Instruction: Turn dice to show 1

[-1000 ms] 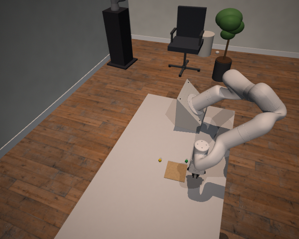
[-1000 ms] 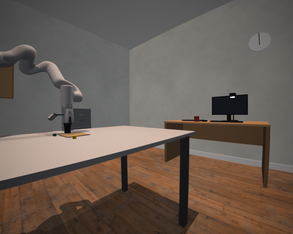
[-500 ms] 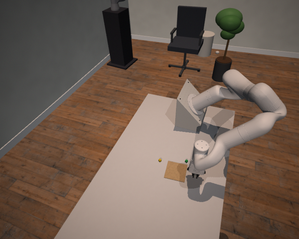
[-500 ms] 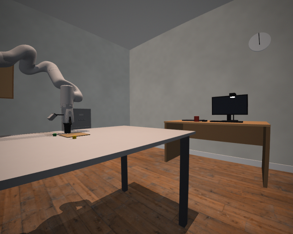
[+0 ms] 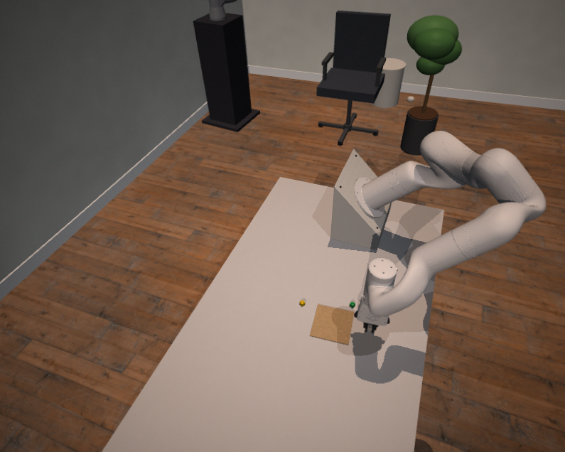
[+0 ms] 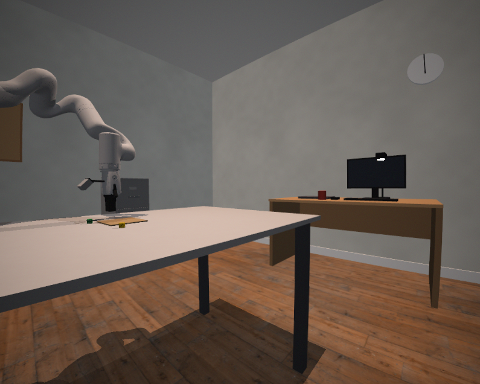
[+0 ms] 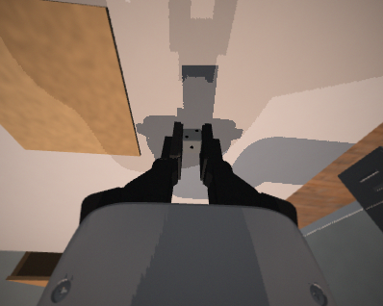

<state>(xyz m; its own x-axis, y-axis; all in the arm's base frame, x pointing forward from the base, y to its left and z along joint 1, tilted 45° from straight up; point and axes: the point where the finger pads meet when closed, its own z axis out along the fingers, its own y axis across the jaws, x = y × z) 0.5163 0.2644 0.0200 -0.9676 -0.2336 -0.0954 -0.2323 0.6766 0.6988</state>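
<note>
My gripper is now 2 cm short of the mat, 13 cm to the left of it and 5 cm above it. From my hand the other things lie so: white die: 1 cm below; yellow die: 1 cm behind, 27 cm to the right, 4 cm below; green die: 9 cm behind, 9 cm to the right, 4 cm below.
</note>
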